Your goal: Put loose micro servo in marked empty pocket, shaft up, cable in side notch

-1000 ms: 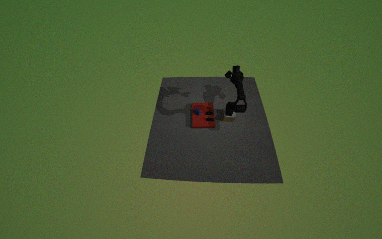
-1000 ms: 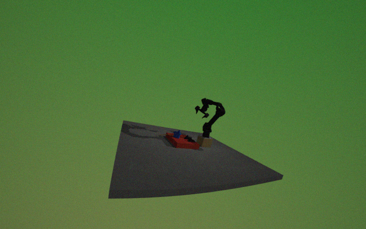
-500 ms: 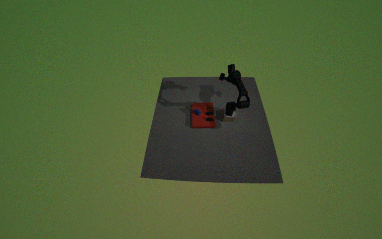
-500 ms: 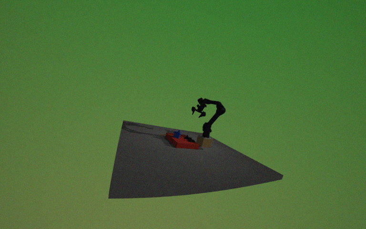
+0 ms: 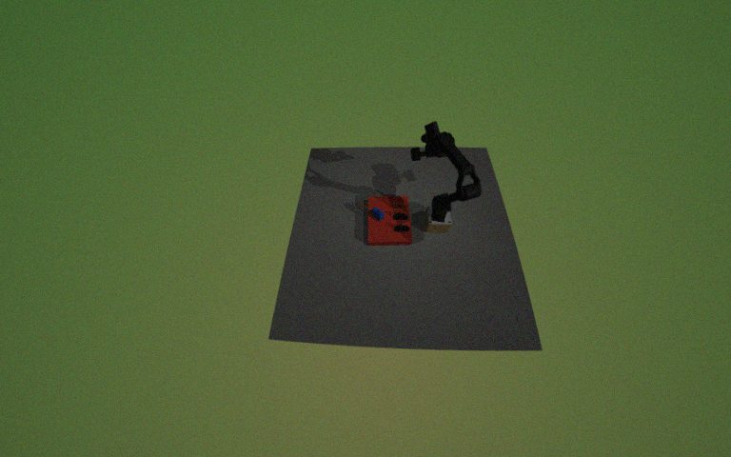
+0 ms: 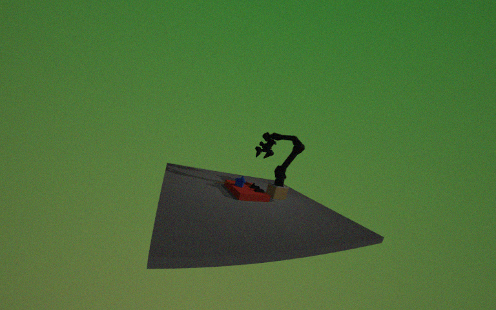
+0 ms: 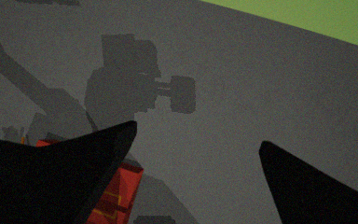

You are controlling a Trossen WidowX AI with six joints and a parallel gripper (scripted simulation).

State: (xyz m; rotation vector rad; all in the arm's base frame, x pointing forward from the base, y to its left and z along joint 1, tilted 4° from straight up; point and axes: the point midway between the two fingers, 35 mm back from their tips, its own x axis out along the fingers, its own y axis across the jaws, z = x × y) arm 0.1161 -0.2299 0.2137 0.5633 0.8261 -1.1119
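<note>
The red deck lies 30 cm to the left of my gripper tip, 24 cm below it and 18 cm ahead of it.
</note>
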